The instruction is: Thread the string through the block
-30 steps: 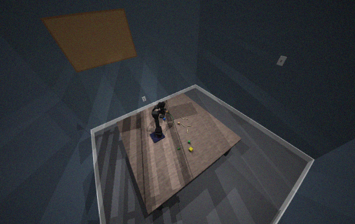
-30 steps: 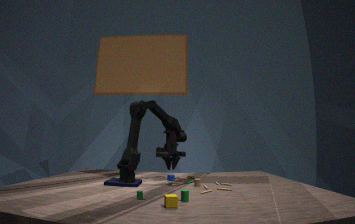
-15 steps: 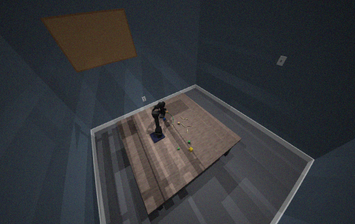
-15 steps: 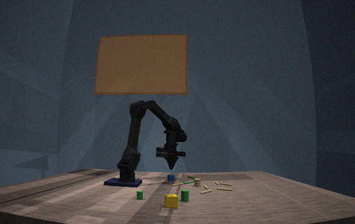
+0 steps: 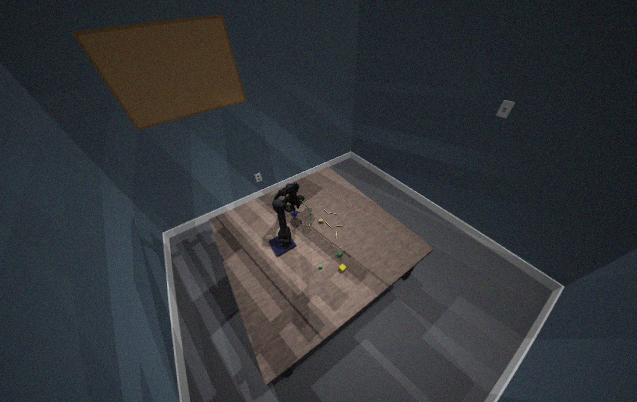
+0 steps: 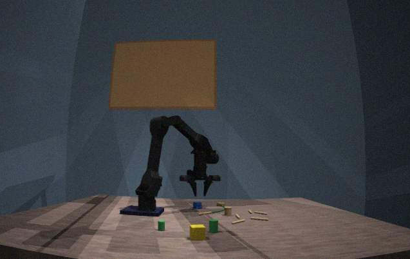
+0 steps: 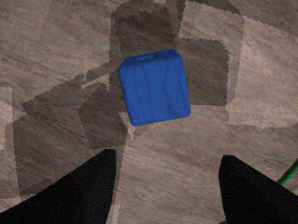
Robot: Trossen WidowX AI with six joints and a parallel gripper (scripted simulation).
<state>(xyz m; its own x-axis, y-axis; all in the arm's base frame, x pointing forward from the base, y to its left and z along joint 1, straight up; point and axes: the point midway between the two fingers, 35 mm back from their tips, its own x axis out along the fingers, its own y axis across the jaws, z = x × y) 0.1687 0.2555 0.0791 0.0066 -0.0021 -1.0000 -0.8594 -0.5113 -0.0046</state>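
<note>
The blue block is 1 cm behind my gripper tip, 1 cm to the left of it and 5 cm below it. Also, from my gripper tip: thin wooden stick (6 cm ahead, 14 cm to the right, 6 cm below); tan wooden cylinder (15 cm ahead, 17 cm to the right, 4 cm below); round wooden button (8 cm ahead, 15 cm to the left, 5 cm below).
</note>
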